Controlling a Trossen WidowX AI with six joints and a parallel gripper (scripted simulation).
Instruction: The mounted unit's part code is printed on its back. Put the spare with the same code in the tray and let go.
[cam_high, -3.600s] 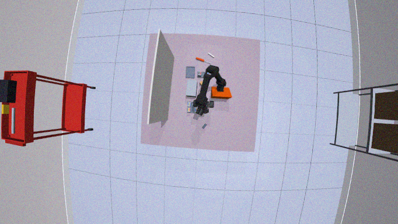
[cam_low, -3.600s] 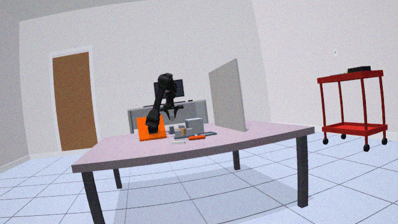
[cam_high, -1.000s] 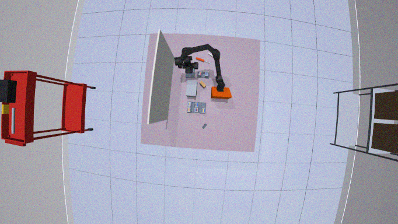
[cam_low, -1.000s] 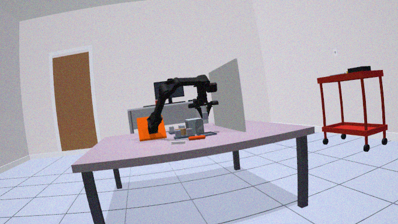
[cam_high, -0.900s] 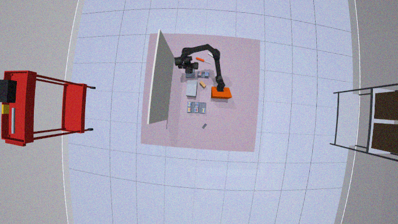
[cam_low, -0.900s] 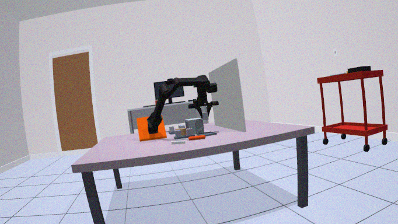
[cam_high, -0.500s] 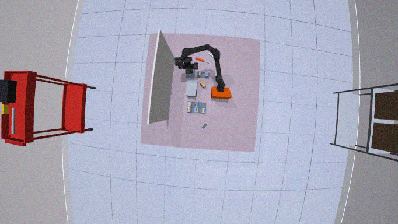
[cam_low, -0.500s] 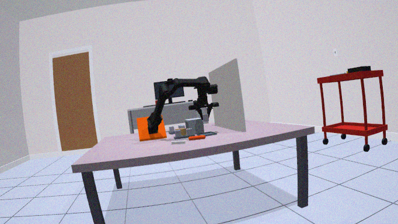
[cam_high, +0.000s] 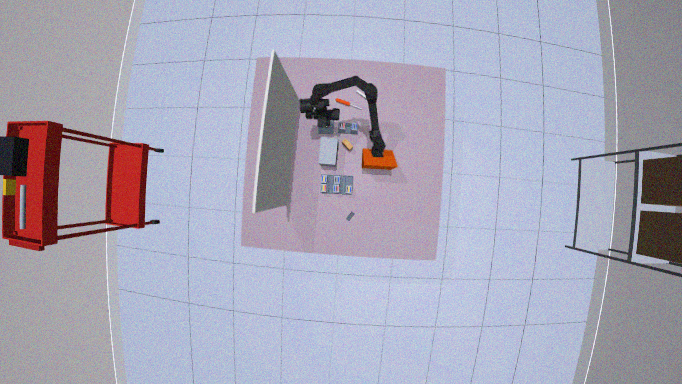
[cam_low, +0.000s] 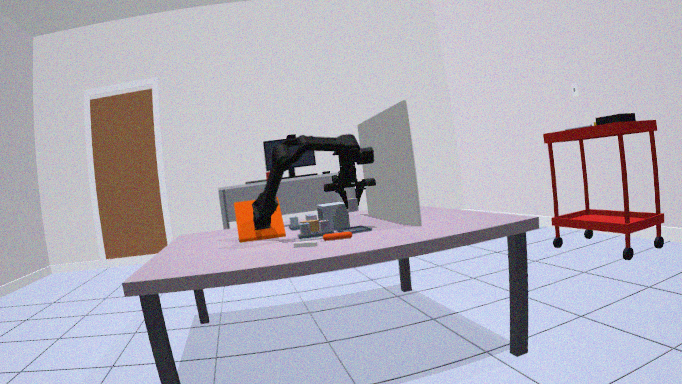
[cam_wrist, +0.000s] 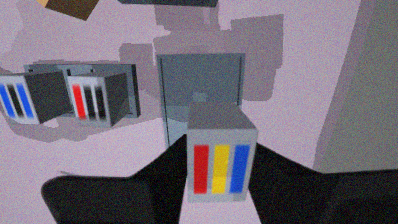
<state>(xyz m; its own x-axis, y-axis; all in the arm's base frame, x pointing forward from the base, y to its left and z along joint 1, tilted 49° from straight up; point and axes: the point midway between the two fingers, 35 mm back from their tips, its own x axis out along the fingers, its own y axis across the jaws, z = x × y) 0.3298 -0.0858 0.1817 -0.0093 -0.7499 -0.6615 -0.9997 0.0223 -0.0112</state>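
The flat tray is 80 mm below my gripper tip. The rest, counted from my gripper tip: small holder 150 mm behind, 80 mm below, 20 mm to the left; small brown block 150 mm behind, 130 mm to the left, 60 mm below; grey mounted unit 200 mm to the left, 30 mm below, 30 mm behind.
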